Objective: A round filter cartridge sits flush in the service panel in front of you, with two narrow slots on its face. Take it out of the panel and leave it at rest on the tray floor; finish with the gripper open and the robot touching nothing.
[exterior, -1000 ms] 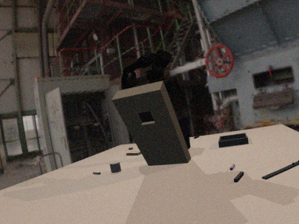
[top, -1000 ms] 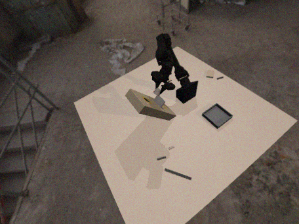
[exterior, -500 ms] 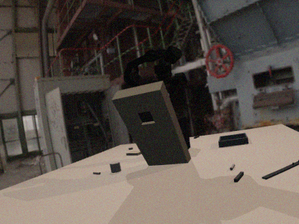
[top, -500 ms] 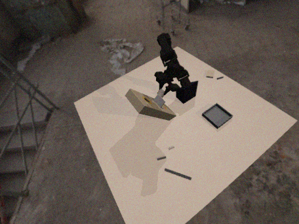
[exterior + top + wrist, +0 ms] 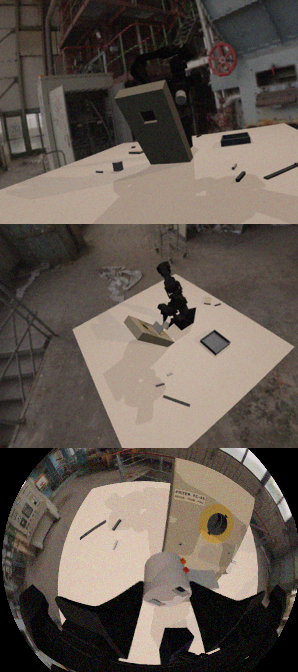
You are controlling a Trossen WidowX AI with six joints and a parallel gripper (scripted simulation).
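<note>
My gripper tip is now 31 cm past the dark tray, 16 cm to the right of it and 26 cm above it. Also, from my gripper tip: tan service panel (8 cm ahead, 8 cm to the right, 11 cm below); then filter cartridge (right at my gripper tip).
</note>
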